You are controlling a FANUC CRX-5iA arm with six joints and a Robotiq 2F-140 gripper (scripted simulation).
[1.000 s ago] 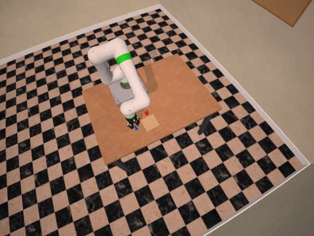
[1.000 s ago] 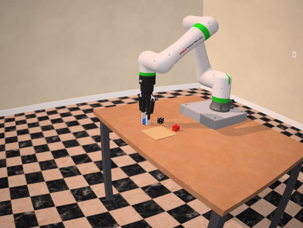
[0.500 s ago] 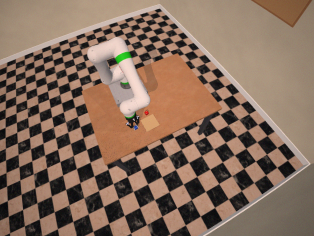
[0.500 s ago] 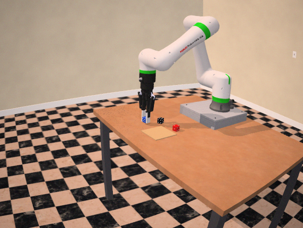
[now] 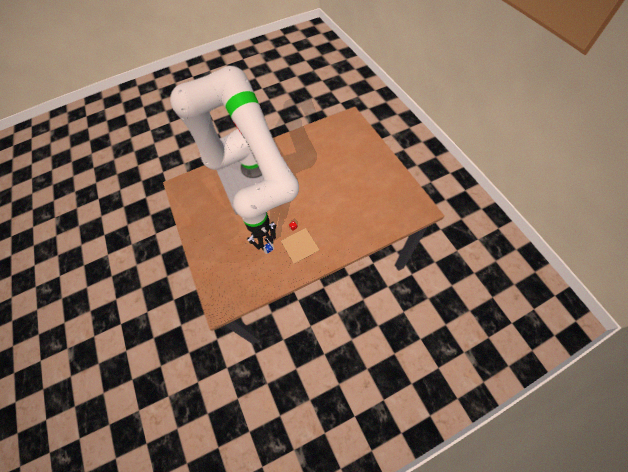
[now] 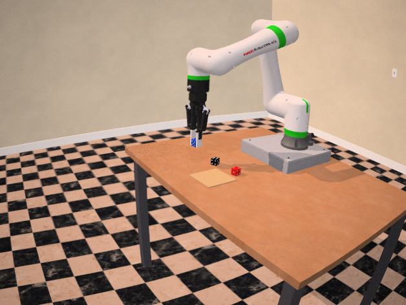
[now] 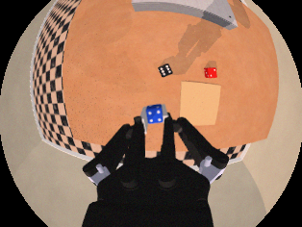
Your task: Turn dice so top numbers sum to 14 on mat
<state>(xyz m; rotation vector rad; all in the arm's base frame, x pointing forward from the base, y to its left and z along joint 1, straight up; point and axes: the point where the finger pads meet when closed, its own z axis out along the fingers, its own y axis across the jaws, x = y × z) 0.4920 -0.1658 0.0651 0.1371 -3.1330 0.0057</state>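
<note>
Right now my hand is 2 cm short of the tan mat, 14 cm to the right of it and 12 cm above it. The rest, counted from my hand: blue die: 2 cm below; then black die: 9 cm behind, 3 cm to the left, 11 cm below; then red die: 9 cm behind, 17 cm to the left, 11 cm below.
</note>
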